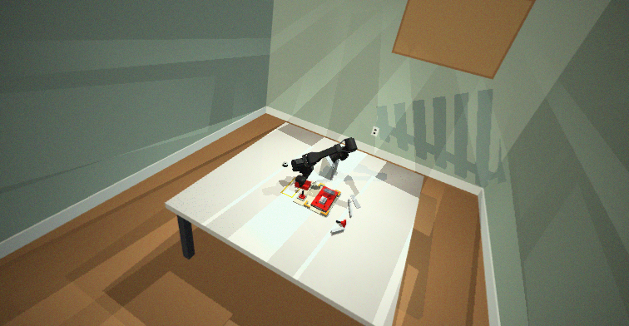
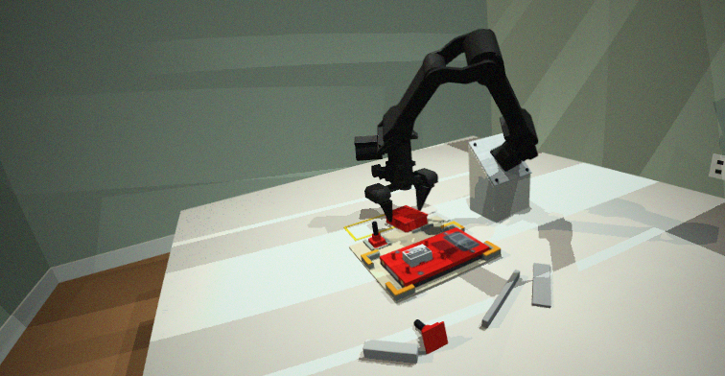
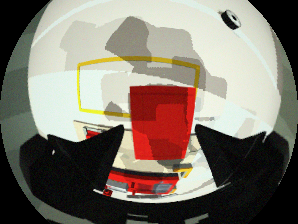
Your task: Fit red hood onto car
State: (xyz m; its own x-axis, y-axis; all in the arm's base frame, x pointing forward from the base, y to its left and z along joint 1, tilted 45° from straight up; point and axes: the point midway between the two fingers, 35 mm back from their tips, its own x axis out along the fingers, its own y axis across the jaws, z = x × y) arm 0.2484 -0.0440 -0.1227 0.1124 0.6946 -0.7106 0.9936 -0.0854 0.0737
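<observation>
Right now my gripper tip is right at the red hood. From my gripper tip the other things lie so: grey bar: 26 cm ahead, 32 cm to the left, 1 cm below; then grey engine block: 10 cm ahead, 18 cm to the left.
</observation>
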